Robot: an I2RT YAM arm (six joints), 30 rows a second.
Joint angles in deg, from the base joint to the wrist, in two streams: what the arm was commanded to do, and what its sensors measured. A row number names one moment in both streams.
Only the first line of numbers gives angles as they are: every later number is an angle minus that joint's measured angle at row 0.
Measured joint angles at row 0:
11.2 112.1 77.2 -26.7 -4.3 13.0
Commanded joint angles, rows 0 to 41:
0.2 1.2 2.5 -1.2 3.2 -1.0
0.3 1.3 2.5 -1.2 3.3 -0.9
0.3 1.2 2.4 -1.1 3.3 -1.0
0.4 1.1 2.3 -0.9 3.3 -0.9
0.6 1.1 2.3 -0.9 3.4 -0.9
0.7 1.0 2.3 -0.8 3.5 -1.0
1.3 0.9 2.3 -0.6 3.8 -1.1
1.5 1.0 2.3 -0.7 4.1 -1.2
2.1 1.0 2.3 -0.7 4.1 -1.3
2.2 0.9 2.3 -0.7 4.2 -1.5
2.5 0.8 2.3 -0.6 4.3 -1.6
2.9 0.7 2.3 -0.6 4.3 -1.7
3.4 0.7 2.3 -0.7 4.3 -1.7
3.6 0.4 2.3 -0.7 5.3 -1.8
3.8 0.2 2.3 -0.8 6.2 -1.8
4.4 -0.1 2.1 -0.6 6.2 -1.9
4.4 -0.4 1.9 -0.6 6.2 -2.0
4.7 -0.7 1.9 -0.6 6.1 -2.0
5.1 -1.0 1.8 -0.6 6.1 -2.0
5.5 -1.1 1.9 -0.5 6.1 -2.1
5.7 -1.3 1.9 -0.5 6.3 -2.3
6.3 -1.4 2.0 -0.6 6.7 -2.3
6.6 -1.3 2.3 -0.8 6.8 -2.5
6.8 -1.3 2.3 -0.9 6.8 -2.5
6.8 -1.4 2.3 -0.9 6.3 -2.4
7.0 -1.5 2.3 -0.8 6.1 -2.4
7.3 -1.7 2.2 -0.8 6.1 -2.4
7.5 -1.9 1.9 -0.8 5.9 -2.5
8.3 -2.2 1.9 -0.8 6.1 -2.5
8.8 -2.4 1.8 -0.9 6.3 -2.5
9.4 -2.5 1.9 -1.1 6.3 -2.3
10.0 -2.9 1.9 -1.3 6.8 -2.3
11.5 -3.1 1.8 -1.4 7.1 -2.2
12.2 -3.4 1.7 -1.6 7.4 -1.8
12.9 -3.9 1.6 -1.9 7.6 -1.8
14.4 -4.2 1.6 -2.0 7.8 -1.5
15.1 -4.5 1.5 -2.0 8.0 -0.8
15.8 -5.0 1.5 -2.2 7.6 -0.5
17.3 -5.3 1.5 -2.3 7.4 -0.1
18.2 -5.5 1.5 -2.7 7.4 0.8
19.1 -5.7 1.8 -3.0 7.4 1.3
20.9 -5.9 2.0 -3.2 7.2 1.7
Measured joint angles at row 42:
17.6 -2.6 0.6 -2.0 7.0 -0.2
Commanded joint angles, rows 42 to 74:
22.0 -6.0 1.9 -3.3 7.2 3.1
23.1 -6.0 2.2 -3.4 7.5 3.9
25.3 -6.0 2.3 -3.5 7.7 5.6
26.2 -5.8 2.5 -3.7 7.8 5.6
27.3 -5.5 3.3 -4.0 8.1 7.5
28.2 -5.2 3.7 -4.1 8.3 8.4
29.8 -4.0 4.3 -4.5 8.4 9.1
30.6 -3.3 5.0 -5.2 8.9 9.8
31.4 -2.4 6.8 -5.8 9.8 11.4
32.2 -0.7 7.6 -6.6 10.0 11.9
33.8 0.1 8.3 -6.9 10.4 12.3
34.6 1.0 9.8 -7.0 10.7 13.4
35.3 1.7 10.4 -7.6 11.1 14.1
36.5 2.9 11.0 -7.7 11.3 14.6
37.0 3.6 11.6 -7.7 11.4 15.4
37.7 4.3 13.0 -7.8 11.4 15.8
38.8 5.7 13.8 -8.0 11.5 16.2
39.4 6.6 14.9 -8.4 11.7 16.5
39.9 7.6 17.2 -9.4 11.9 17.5
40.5 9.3 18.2 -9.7 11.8 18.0
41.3 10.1 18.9 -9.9 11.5 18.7
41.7 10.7 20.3 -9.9 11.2 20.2
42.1 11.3 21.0 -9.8 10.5 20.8
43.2 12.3 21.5 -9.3 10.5 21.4
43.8 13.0 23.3 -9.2 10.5 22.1
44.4 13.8 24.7 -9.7 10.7 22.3
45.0 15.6 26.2 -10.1 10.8 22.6
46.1 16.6 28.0 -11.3 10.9 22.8
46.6 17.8 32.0 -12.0 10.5 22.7
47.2 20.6 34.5 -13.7 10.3 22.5
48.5 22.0 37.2 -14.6 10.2 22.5
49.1 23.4 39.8 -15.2 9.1 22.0
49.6 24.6 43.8 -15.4 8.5 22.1
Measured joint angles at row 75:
47.1 21.6 35.9 -13.1 10.4 21.1
